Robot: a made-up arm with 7 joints. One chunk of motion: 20 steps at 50 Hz.
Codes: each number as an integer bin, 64 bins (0 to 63) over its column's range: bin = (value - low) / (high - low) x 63, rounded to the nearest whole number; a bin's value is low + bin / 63 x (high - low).
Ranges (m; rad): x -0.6..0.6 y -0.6..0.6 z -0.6..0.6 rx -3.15..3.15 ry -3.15..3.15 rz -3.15..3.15
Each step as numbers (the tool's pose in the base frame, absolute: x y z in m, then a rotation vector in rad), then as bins.
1 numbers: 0.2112 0.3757 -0.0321 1.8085 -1.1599 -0.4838
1 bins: 43 51 30 50 20 27
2 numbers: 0.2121 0.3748 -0.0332 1.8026 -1.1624 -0.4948
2 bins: 43 51 30 50 20 27
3 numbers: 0.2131 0.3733 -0.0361 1.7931 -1.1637 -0.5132
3 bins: 43 51 30 49 20 26
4 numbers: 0.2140 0.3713 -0.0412 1.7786 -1.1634 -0.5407
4 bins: 43 51 29 49 20 26
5 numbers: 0.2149 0.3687 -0.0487 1.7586 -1.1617 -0.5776
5 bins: 43 51 29 49 20 26
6 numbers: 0.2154 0.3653 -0.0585 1.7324 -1.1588 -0.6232
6 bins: 43 51 28 49 20 25
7 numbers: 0.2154 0.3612 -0.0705 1.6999 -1.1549 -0.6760
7 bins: 43 50 28 48 20 25
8 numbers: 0.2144 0.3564 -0.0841 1.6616 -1.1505 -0.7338
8 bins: 43 50 27 48 20 24
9 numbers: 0.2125 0.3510 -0.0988 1.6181 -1.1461 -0.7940
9 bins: 43 50 26 48 20 24
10 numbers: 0.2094 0.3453 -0.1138 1.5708 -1.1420 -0.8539
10 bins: 42 50 26 47 20 23
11 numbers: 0.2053 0.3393 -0.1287 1.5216 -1.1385 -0.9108
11 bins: 42 49 25 47 20 22
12 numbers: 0.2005 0.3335 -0.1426 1.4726 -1.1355 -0.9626
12 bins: 42 49 24 46 20 22
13 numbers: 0.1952 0.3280 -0.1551 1.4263 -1.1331 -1.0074
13 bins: 42 49 23 46 20 21
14 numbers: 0.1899 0.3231 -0.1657 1.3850 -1.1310 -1.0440
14 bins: 41 48 23 45 20 21
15 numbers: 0.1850 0.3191 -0.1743 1.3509 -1.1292 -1.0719
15 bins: 41 48 22 45 20 21
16 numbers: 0.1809 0.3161 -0.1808 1.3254 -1.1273 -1.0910
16 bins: 41 48 22 45 20 21
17 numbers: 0.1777 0.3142 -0.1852 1.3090 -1.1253 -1.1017
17 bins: 41 48 22 45 20 20
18 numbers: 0.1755 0.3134 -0.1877 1.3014 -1.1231 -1.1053
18 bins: 41 48 22 45 20 20
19 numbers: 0.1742 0.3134 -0.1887 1.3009 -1.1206 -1.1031
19 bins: 41 48 22 45 20 20
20 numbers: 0.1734 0.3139 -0.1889 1.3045 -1.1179 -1.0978
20 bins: 41 48 22 45 20 21
